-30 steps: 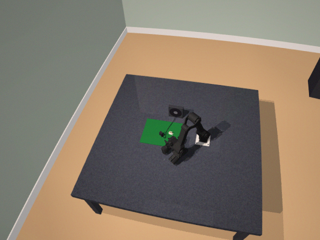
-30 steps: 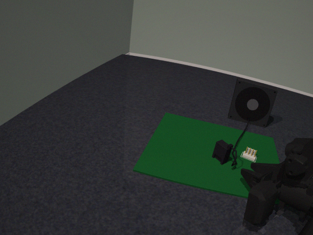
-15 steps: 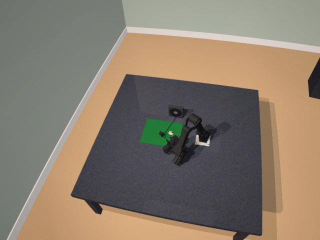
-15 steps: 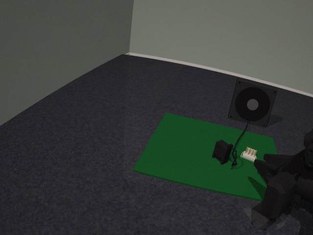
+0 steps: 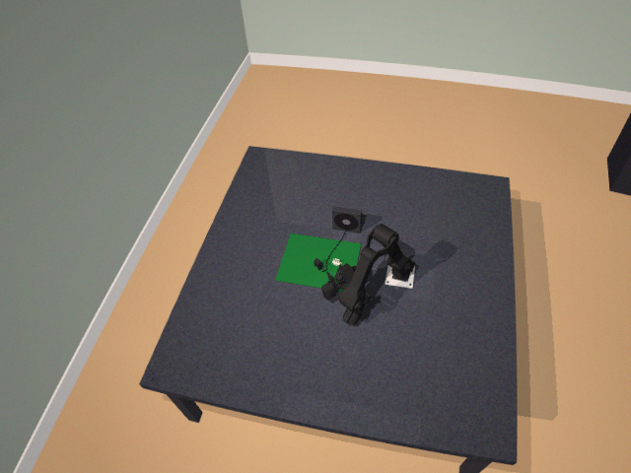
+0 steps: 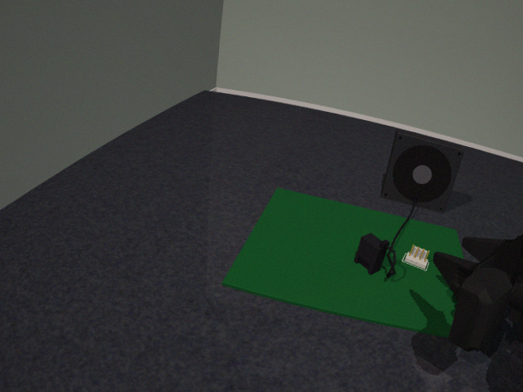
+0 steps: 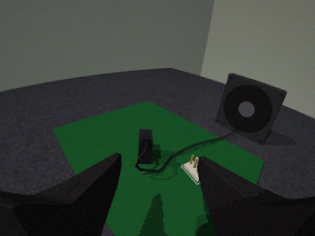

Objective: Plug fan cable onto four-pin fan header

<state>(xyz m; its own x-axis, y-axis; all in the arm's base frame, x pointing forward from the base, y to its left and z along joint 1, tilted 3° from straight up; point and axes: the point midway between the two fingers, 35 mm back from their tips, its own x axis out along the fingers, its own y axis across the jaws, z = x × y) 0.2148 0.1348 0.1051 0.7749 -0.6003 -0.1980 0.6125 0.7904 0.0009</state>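
The black plug lies 8 cm ahead of my gripper tip, 5 cm to the right of it and 7 cm below it. The rest, counted from my gripper tip: green board (9 cm ahead, 7 cm to the right, 10 cm below); then white four-pin header (2 cm ahead, 9 cm to the right, 9 cm below); then black fan (3 cm ahead, 27 cm to the right, 3 cm below).
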